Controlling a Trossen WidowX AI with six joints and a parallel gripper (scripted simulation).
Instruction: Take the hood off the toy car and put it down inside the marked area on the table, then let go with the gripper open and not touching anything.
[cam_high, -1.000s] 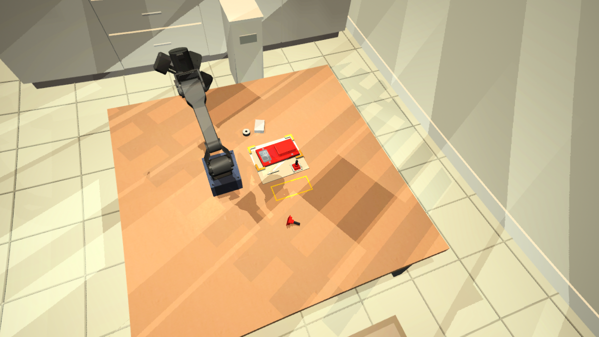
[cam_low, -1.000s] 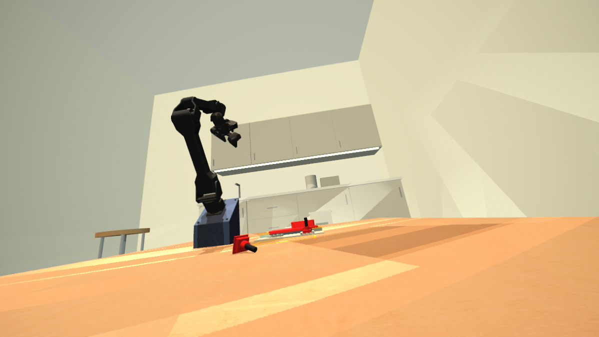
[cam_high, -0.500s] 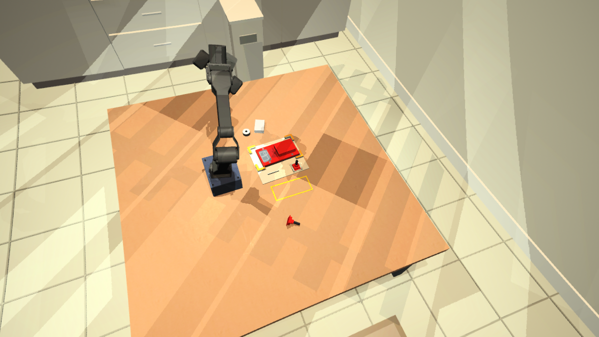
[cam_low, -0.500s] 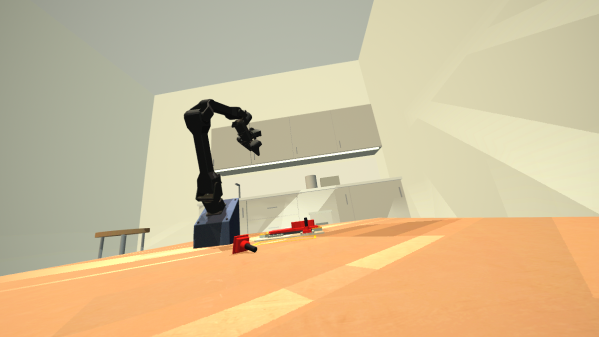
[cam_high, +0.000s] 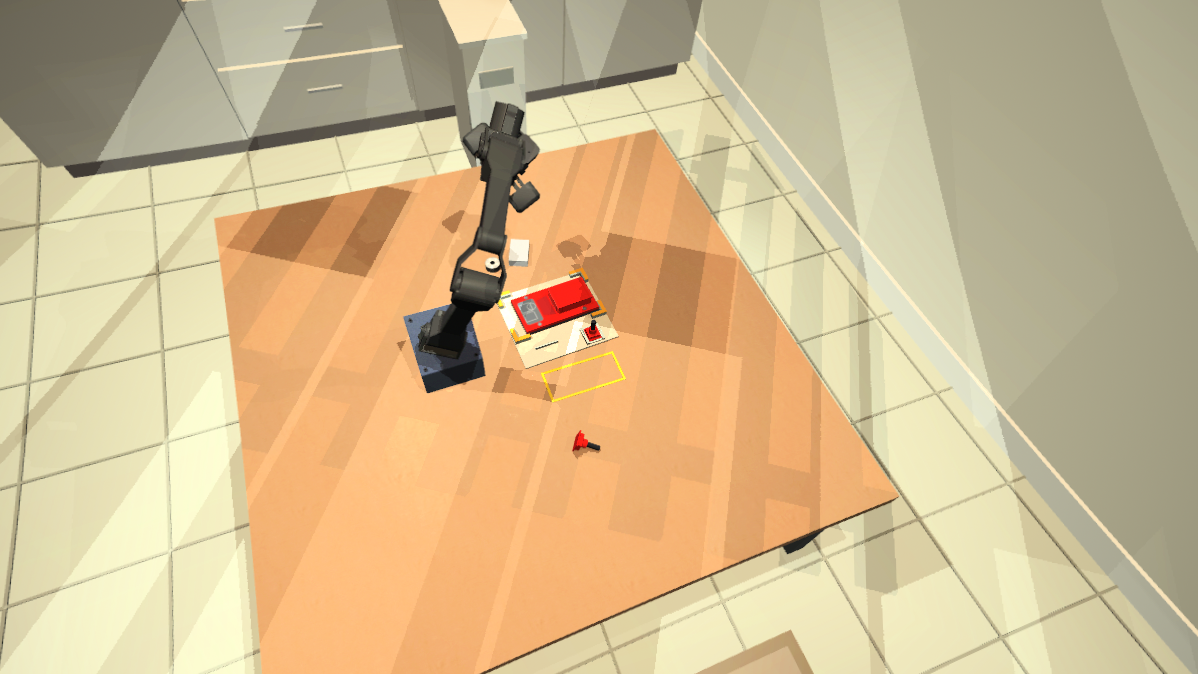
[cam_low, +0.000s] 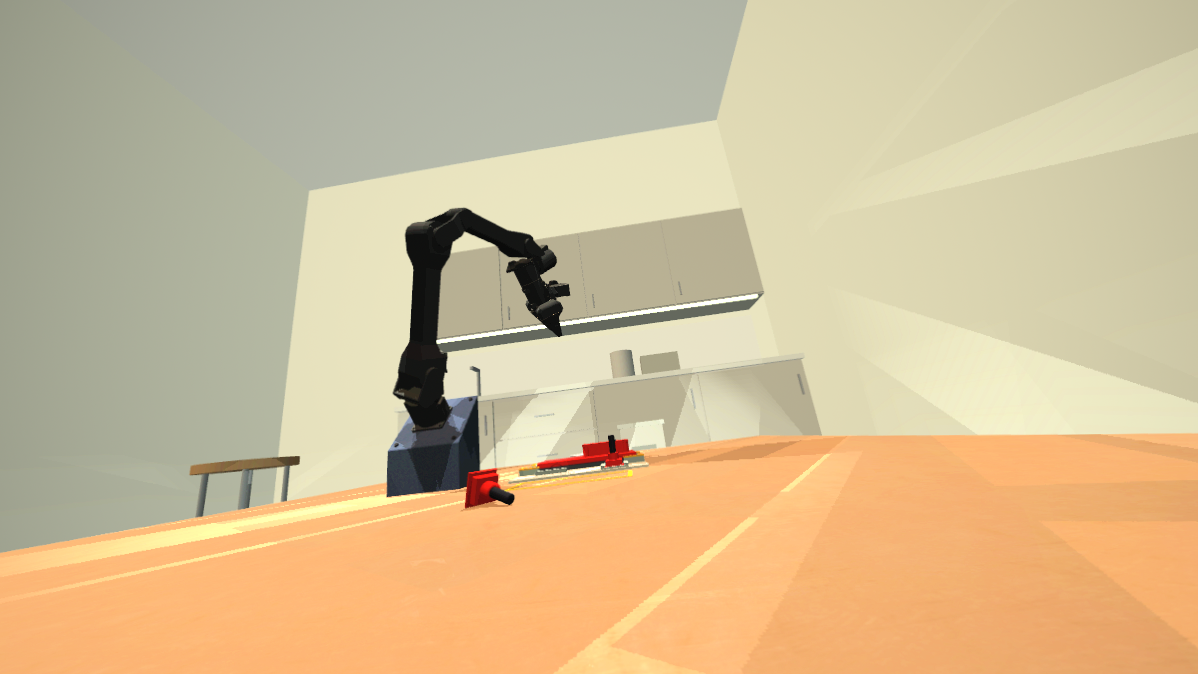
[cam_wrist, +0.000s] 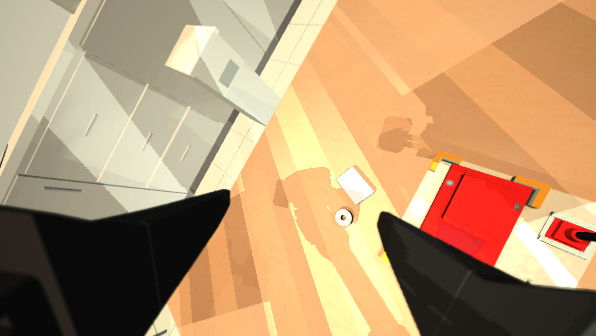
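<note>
The red hood is 31 cm below my gripper tip, 14 cm to the right of it and 11 cm ahead of it. From my gripper tip the other things lie so: white wheel (34 cm below, 5 cm to the left, 4 cm behind).
</note>
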